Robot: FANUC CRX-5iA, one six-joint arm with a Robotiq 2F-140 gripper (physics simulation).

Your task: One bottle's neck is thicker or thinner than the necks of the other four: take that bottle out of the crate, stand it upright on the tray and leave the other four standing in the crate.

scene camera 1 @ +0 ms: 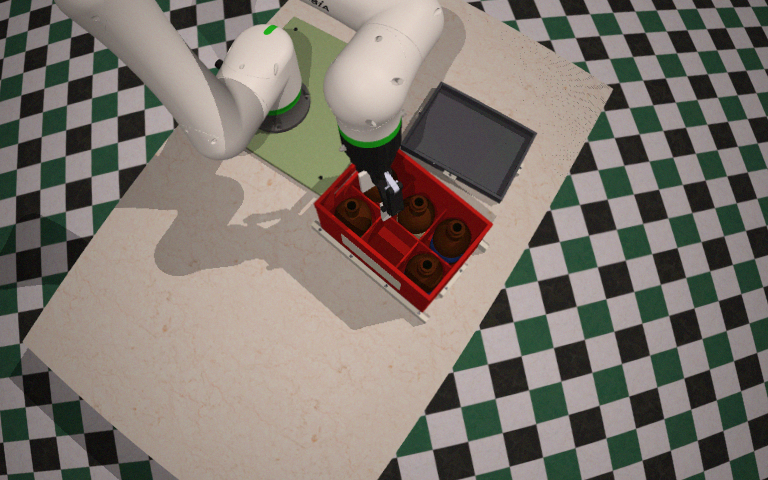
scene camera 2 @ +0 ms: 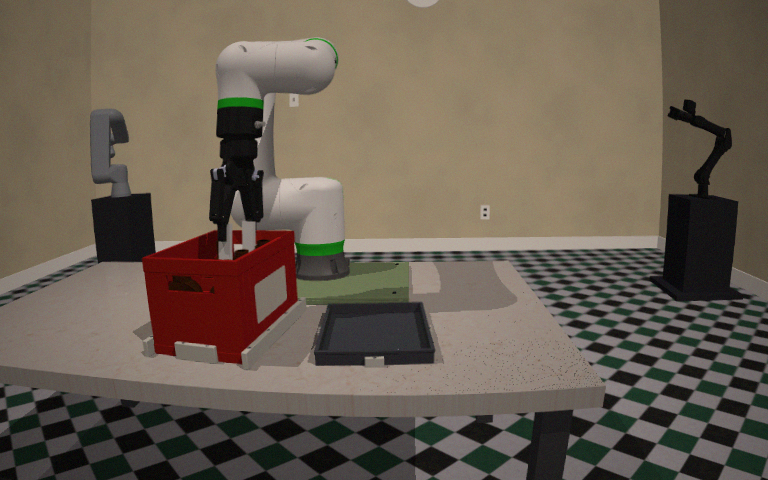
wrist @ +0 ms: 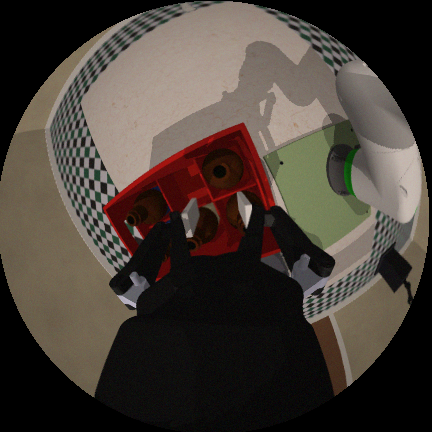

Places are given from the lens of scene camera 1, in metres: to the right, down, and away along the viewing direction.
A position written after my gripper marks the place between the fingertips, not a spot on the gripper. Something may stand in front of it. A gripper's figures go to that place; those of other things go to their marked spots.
my gripper (scene camera 1: 378, 201): -0.01, -0.07, 1.07
dark tray (scene camera 1: 479, 146): 0.21, -0.21, 1.25
